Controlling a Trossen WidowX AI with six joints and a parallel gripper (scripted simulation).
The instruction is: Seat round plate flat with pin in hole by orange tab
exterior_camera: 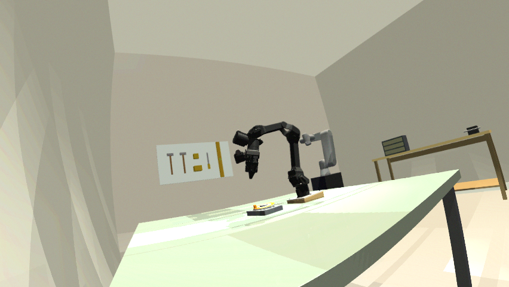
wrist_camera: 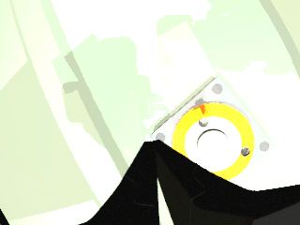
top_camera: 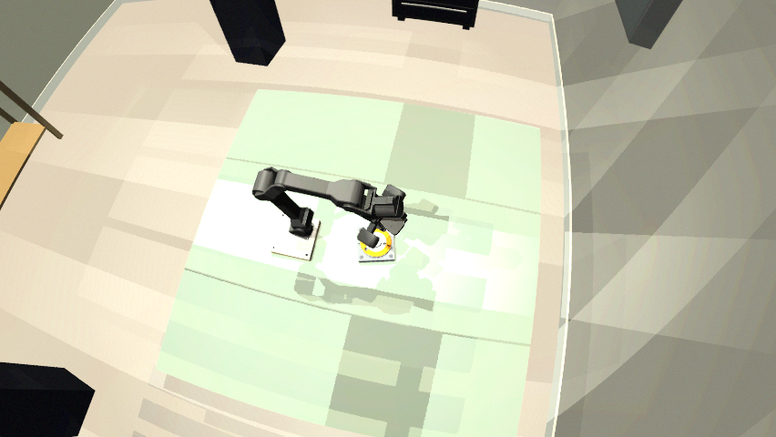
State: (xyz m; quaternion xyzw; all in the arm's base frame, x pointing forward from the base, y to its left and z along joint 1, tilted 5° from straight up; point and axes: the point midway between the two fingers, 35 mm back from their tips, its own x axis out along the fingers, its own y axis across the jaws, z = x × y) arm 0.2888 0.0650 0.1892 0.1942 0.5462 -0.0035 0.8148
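Now: gripper tip 14 cm above the round plate, 3 cm to the left of it and 3 cm past it. The rest, counted from my gripper tip: base 15 cm below, 5 cm behind, 3 cm to the right.
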